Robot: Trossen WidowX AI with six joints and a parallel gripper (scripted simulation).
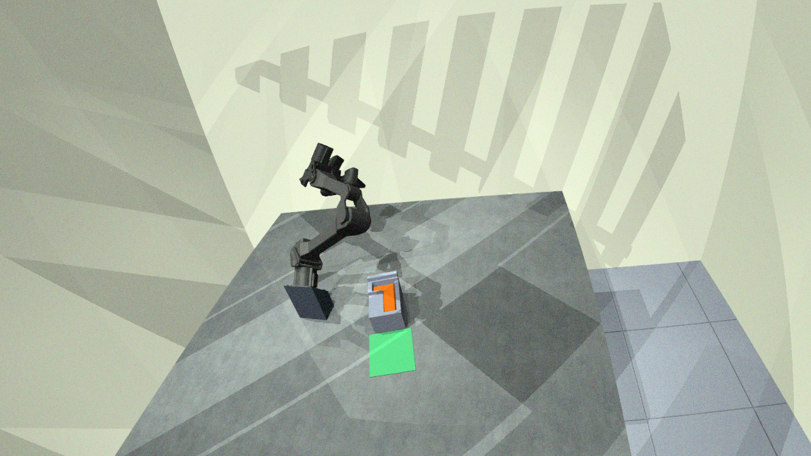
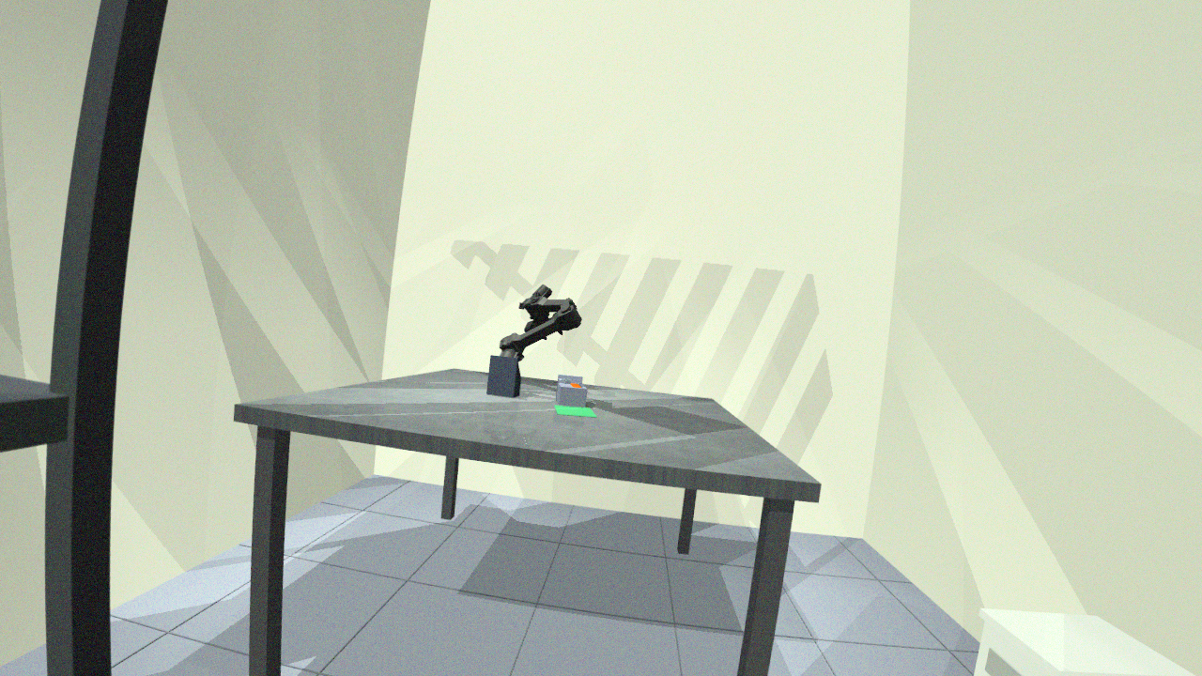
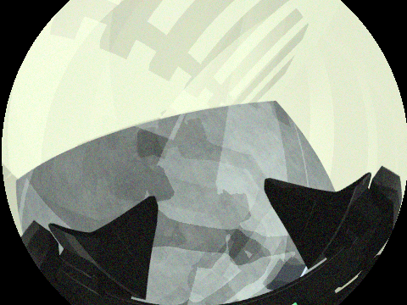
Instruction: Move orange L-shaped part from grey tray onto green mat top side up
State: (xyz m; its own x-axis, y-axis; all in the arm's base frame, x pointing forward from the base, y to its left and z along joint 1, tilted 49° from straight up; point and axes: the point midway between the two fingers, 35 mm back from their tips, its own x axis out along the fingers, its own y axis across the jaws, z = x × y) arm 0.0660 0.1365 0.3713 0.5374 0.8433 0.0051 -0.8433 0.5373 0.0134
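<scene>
The orange L-shaped part lies 15 cm ahead of my gripper tip, 37 cm to the right of it and 17 cm below it. The rest, counted from my gripper tip: green mat (19 cm ahead, 53 cm to the right, 23 cm below).
</scene>
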